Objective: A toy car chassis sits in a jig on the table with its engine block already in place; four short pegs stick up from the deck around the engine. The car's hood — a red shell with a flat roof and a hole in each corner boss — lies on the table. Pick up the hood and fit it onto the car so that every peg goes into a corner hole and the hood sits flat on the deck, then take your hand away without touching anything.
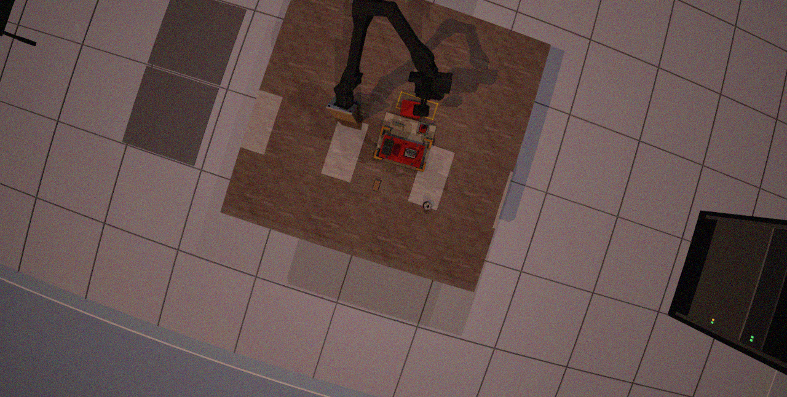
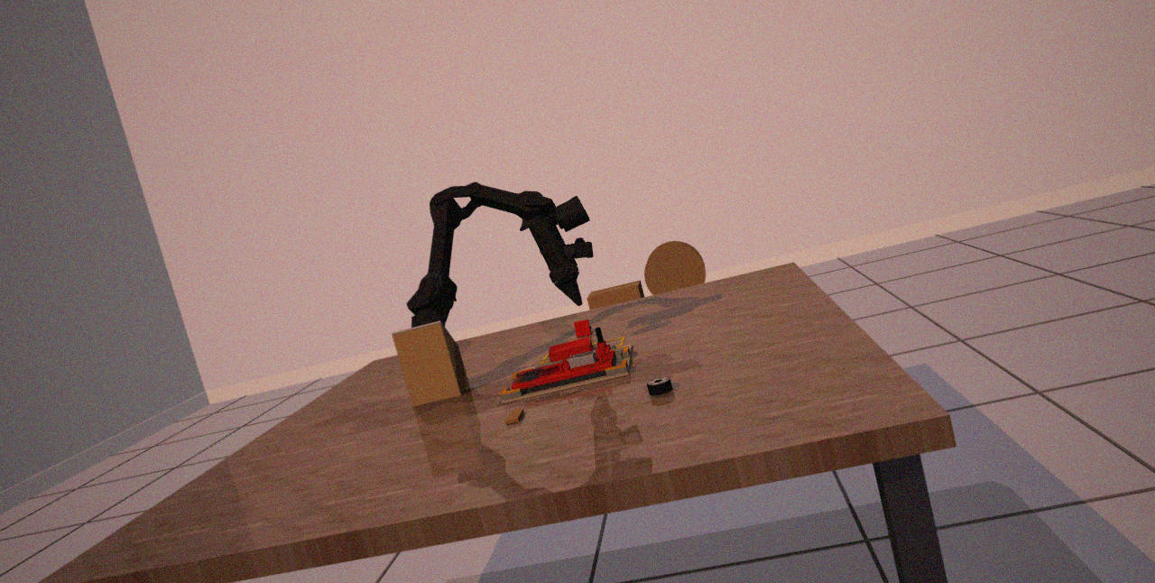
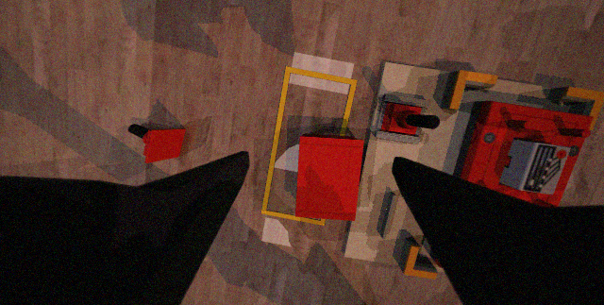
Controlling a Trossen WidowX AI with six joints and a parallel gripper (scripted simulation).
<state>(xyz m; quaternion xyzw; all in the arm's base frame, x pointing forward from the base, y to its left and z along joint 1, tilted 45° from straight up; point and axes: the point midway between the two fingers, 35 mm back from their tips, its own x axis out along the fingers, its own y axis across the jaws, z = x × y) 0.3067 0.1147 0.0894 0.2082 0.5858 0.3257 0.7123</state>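
The red hood is 4 cm behind my gripper tip, 3 cm to the right of it and 9 cm below it. Also, from my gripper tip: black wheel: 20 cm ahead, 43 cm to the right, 10 cm below; then brown block: 7 cm behind, 42 cm to the right, 10 cm below.
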